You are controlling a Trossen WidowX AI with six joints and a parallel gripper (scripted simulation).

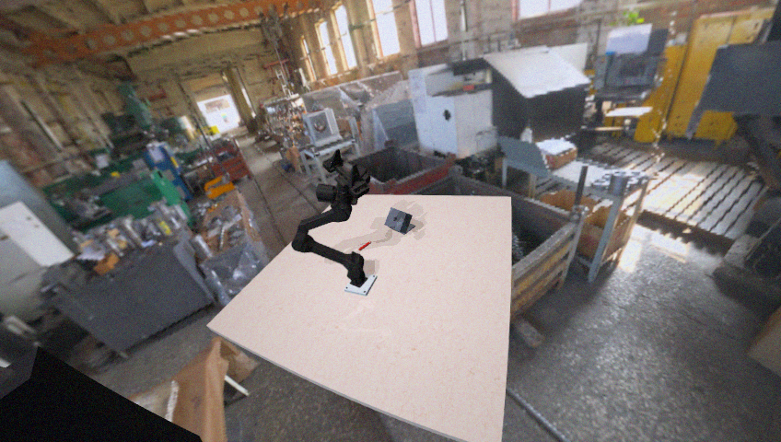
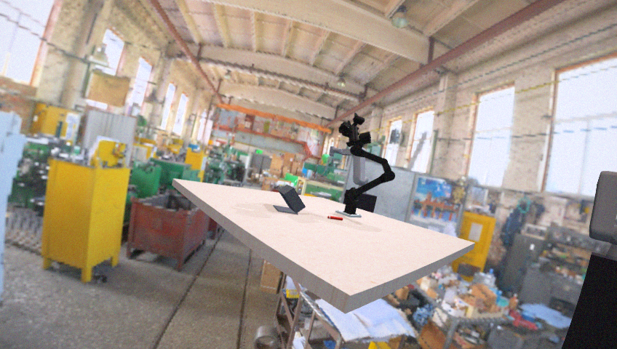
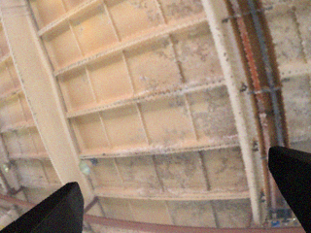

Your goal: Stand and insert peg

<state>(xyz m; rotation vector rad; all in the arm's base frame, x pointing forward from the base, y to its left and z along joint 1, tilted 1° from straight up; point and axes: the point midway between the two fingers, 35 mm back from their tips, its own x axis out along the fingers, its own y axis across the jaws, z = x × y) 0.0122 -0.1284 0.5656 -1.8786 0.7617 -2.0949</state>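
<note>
Now: the red peg 22 cm ahead of my gripper tip, 29 cm to the left of it and 60 cm below it. Round my gripper tip: grey sloped panel: 42 cm ahead, 19 cm to the left, 55 cm below.
</note>
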